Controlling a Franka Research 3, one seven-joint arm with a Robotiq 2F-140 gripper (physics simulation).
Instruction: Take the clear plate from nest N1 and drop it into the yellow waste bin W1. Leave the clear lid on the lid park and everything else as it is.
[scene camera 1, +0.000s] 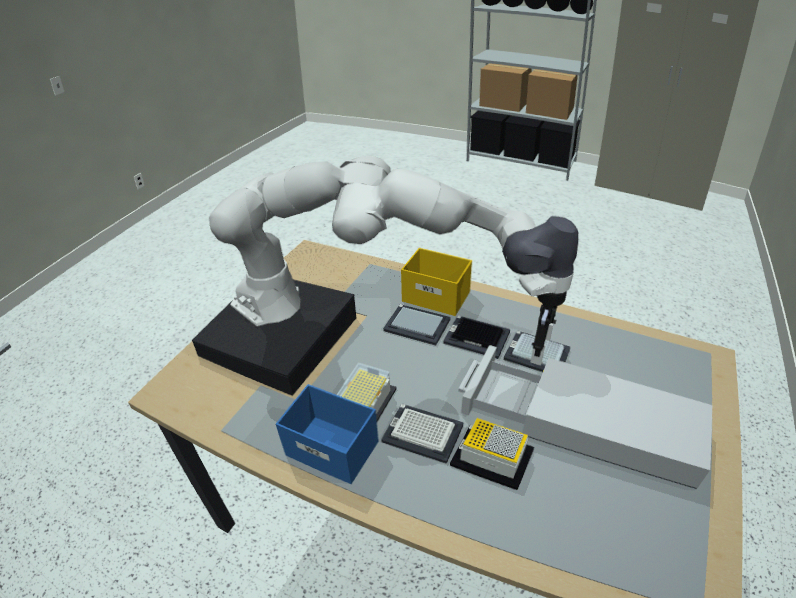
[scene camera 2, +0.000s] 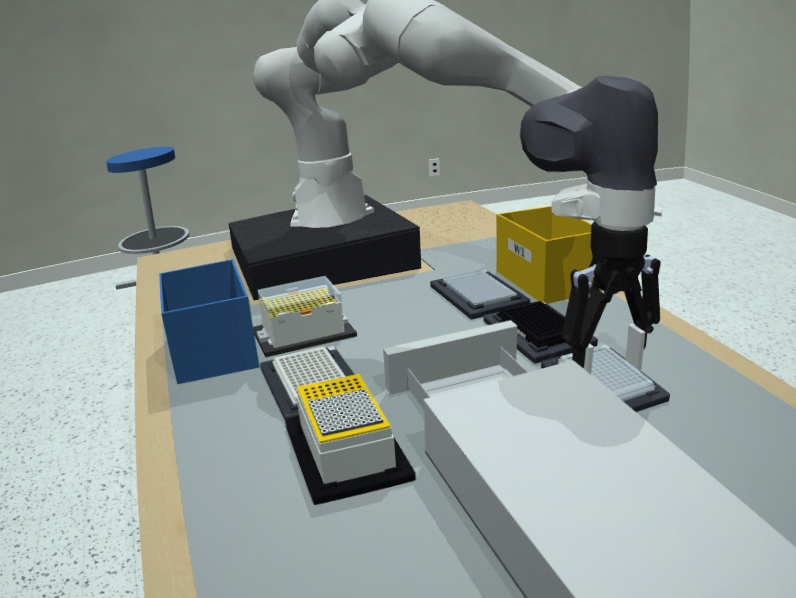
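Note:
The clear plate (scene camera 1: 554, 350) (scene camera 2: 619, 377) sits on a dark nest (scene camera 2: 657, 397) behind the grey box-shaped device. My gripper (scene camera 1: 542, 347) (scene camera 2: 611, 363) points straight down over it and is shut on the clear plate, one finger on each side. The left fingertip's lower end is hidden behind the device in scene camera 2. The clear lid (scene camera 1: 419, 321) (scene camera 2: 479, 287) lies flat on its dark park. The yellow waste bin W1 (scene camera 1: 415, 299) (scene camera 2: 528, 273) stands upright behind the lid. The nest's label cannot be read.
A black plate (scene camera 1: 477, 334) (scene camera 2: 537, 321) sits between lid and clear plate. The grey device (scene camera 1: 617, 411) (scene camera 2: 579, 476) has its drawer out. Blue bin W2 (scene camera 1: 328, 444) (scene camera 2: 209, 341), a tip box (scene camera 1: 364, 388) (scene camera 2: 302, 318), a white plate (scene camera 1: 422, 429) and a yellow-topped rack (scene camera 1: 494, 447) stand opposite.

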